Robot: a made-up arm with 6 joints.
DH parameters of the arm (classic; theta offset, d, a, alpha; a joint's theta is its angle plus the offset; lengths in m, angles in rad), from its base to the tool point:
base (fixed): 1.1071 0 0.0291 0
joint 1: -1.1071 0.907 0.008 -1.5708
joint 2: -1.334 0 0.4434 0
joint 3: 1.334 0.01 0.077 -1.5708
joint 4: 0 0.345 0.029 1.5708
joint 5: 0 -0.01 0.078 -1.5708
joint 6: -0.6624 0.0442 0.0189 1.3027
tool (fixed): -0.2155 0.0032 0 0
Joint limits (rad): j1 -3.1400..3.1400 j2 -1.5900..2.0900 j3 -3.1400..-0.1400 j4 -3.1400..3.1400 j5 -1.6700..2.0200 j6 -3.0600..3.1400
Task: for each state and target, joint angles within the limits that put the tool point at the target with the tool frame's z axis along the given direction. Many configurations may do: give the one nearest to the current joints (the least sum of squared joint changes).
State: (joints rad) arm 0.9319 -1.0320 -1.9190 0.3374 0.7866 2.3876
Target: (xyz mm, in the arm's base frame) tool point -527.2 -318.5 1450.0 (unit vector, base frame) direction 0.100 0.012 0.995
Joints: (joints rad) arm 0.5828 -1.2988 -2.4055 1.0964 1.5357 2.8535
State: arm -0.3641 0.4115 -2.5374 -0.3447 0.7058 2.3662
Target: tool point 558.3 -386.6 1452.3 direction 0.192 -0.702 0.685
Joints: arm -0.6352 0.4428 -2.1523 -0.1364 0.5747 2.8136
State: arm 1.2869 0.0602 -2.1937 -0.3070 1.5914 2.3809
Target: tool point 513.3 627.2 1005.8 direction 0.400 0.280 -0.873
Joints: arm 0.9169 0.8259 -1.9981 -0.3125 1.9962 2.1795
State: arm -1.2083 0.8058 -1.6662 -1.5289 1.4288 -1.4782
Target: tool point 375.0 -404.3 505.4 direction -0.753 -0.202 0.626
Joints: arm -0.9505 1.2812 -1.3468 -1.1822 0.9682 -0.9729
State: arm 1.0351 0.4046 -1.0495 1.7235 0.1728 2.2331
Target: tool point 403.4 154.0 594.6 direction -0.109 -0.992 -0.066
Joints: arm 0.5214 1.1845 -1.0339 1.9115 -0.1185 2.5168
